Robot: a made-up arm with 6 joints.
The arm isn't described. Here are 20 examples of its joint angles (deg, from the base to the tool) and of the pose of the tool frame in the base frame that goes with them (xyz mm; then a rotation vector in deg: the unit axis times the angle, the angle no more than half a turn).
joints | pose
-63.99 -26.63 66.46 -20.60 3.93 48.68 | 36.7 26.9 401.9 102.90 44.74 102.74
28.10 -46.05 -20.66 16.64 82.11 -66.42 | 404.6 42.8 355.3 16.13 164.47 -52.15
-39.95 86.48 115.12 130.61 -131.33 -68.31 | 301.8 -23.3 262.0 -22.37 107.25 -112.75
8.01 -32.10 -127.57 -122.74 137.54 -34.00 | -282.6 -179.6 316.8 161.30 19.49 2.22
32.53 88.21 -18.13 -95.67 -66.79 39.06 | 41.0 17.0 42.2 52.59 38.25 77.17
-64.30 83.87 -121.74 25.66 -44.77 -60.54 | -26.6 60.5 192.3 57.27 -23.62 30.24
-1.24 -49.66 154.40 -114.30 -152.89 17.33 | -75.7 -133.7 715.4 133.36 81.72 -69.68
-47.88 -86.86 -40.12 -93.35 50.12 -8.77 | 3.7 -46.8 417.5 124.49 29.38 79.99
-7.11 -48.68 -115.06 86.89 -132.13 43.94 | 134.9 333.4 300.1 30.27 -24.71 -105.80
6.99 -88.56 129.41 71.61 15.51 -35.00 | -32.5 170.6 500.0 1.23 48.86 3.07
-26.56 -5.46 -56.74 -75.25 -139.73 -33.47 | -86.1 -303.3 398.7 70.10 62.94 8.92
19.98 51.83 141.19 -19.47 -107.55 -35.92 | -88.0 183.5 73.2 -14.00 -62.89 -67.19
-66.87 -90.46 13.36 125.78 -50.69 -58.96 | 30.9 264.8 413.6 40.26 -70.98 -91.55
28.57 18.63 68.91 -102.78 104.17 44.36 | 378.3 -183.3 406.0 80.03 81.79 -112.22
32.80 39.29 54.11 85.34 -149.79 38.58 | 74.7 293.1 434.7 -126.14 92.91 13.22
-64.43 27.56 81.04 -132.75 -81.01 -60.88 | -161.0 59.7 147.7 24.02 -108.67 -16.43
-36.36 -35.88 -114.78 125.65 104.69 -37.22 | -132.4 262.0 153.9 23.77 -77.05 0.36
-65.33 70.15 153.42 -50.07 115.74 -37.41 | -268.8 381.0 322.2 -16.30 17.11 -24.15
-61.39 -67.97 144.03 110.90 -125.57 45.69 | 274.3 -23.5 284.9 5.48 -3.77 120.27
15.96 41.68 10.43 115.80 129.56 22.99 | 319.3 319.0 262.6 52.66 -158.08 -43.56
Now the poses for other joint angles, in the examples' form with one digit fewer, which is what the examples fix.
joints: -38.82 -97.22 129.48 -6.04 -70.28 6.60
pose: -39 56 469 109.2 106.8 -10.3
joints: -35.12 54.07 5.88 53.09 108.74 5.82
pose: 302 -82 297 50.1 121.4 100.0
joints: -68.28 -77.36 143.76 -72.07 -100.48 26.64
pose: -66 205 652 -163.2 -41.0 50.2
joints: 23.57 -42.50 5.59 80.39 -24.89 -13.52
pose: 49 -54 383 130.1 75.4 -27.3
